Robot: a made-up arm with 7 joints. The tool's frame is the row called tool.
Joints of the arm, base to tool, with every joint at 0 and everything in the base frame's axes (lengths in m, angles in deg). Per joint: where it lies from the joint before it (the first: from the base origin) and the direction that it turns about. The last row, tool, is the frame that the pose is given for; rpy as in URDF.
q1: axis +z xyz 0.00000 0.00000 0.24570
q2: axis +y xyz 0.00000 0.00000 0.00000
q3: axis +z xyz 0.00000 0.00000 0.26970
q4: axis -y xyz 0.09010 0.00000 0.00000
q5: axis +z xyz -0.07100 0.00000 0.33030
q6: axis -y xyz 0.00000 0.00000 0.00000
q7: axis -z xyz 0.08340 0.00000 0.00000
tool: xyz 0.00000 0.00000 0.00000 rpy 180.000 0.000 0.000
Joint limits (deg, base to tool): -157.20..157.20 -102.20..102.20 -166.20..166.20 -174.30..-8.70 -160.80..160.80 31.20..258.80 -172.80..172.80
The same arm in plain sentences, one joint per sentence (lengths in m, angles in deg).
The arm has seven revolute joints in a row. What follows holds with every joint at zero, and every direction is one of the base frame's. The first joint sits 0.2457 m along +z from the base frame's origin and rotates about +z, from -157.2 to 157.2 deg. The second joint sits at the same point as the first joint and rotates about +y, from -102.2 to 102.2 deg. The third joint sits 0.2697 m along +z from the second joint and rotates about +z, from -166.2 to 166.2 deg. The fourth joint sits 0.0901 m along +x from the third joint and rotates about -y, from -174.3 to -8.7 deg. The fifth joint sits 0.071 m along -x and 0.3303 m along +z from the fourth joint and rotates about +z, from -160.8 to 160.8 deg. The sixth joint sits at the same point as the fifth joint and rotates about -y, from 31.2 to 258.8 deg. The seventh joint sits 0.0834 m along +x from the sixth joint and rotates about -z, from -172.8 to 172.8 deg. The tool frame, which is the frame that the pose is given for, sits at the same point as the seventh joint; its axes are the base frame's turned by roll 180, pitch 0 and yaw 0 deg (as in URDF: about the fixed x, then y, then z).
